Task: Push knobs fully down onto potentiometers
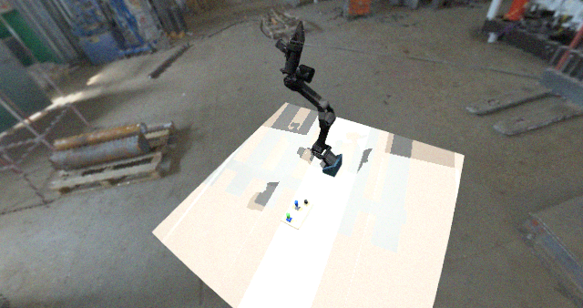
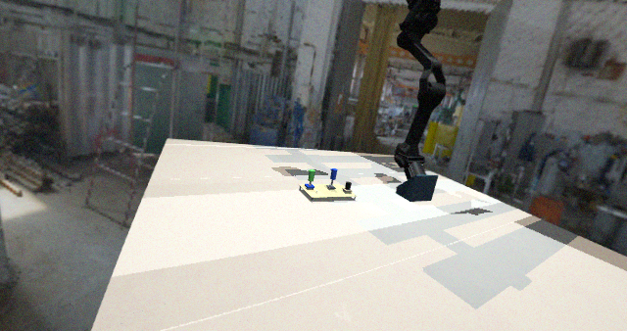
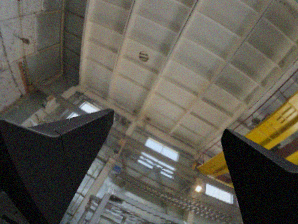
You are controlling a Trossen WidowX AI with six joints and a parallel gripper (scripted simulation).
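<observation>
Now: the blue knob 340 mm ahead of my gripper tip, 140 mm to the left of it and 730 mm below it. Round my gripper tip: green knob: 420 mm ahead, 150 mm to the left, 740 mm below.
</observation>
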